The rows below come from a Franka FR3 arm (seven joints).
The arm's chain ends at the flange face. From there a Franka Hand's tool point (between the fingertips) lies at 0.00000 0.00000 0.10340 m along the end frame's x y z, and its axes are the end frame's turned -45 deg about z.
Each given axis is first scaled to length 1.
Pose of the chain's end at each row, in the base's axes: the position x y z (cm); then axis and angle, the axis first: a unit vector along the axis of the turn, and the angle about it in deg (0 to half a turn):
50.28 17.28 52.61 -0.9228 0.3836 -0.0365 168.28
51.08 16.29 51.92 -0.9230 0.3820 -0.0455 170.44
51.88 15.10 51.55 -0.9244 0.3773 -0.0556 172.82
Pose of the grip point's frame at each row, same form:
51.77 18.93 42.51 -0.9973 0.0013 -0.0729 170.77
52.60 17.52 41.77 -0.9973 -0.0003 -0.0739 173.16
53.43 15.86 41.35 -0.9971 -0.0052 -0.0753 175.80

